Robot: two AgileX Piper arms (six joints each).
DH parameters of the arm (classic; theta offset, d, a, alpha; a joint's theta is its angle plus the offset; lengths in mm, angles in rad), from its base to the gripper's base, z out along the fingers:
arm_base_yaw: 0 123 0 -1.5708
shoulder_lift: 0.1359 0 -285 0
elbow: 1.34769 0 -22 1.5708
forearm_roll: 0 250.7 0 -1.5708
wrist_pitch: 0 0 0 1.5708
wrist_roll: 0 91 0 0
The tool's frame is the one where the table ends.
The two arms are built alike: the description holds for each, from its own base.
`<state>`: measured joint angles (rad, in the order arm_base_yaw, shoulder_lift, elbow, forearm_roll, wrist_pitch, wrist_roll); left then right.
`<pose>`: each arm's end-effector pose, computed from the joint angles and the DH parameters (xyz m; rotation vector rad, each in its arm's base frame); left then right.
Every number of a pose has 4 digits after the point. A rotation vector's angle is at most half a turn.
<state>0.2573 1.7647 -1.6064 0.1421 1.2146 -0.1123 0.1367 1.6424 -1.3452 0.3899 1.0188 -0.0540</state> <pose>0.3543 0.1057 0.3103 -0.4824 2.8179 0.2300 0.3330 0.0755 0.2911 -0.0581 2.7700 0.5332</pose>
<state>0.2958 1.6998 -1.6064 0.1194 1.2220 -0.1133 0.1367 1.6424 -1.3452 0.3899 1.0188 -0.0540</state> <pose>0.3376 0.1135 0.3334 -0.5401 2.7515 0.2109 0.3330 0.0755 0.2911 -0.0581 2.7700 0.5332</pose>
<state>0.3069 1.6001 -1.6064 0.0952 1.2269 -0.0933 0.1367 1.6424 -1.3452 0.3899 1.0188 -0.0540</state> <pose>0.3149 0.1083 0.3674 -0.5226 2.6597 0.1947 0.3330 0.0755 0.2911 -0.0581 2.7700 0.5332</pose>
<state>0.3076 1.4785 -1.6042 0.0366 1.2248 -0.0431 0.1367 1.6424 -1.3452 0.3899 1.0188 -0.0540</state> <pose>0.2860 0.0941 0.4051 -0.4484 2.5495 0.1467 0.3330 0.0755 0.2911 -0.0581 2.7700 0.5332</pose>
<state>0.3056 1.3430 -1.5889 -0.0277 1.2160 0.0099 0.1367 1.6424 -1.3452 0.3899 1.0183 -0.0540</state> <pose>0.2499 0.0764 0.4393 -0.3622 2.4290 0.1025 0.3331 0.0755 0.2911 -0.0580 2.7696 0.5331</pose>
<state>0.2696 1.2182 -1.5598 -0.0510 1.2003 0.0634 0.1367 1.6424 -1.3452 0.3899 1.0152 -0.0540</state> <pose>0.2159 0.0552 0.4622 -0.2392 2.3307 0.1001 0.3333 0.0755 0.2912 -0.0571 2.7666 0.5325</pose>
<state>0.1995 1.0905 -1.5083 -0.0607 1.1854 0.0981 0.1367 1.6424 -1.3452 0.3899 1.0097 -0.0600</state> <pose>0.1806 0.0313 0.4747 -0.1095 2.2480 0.0845 0.3338 0.0755 0.2914 -0.0637 2.7603 0.5299</pose>
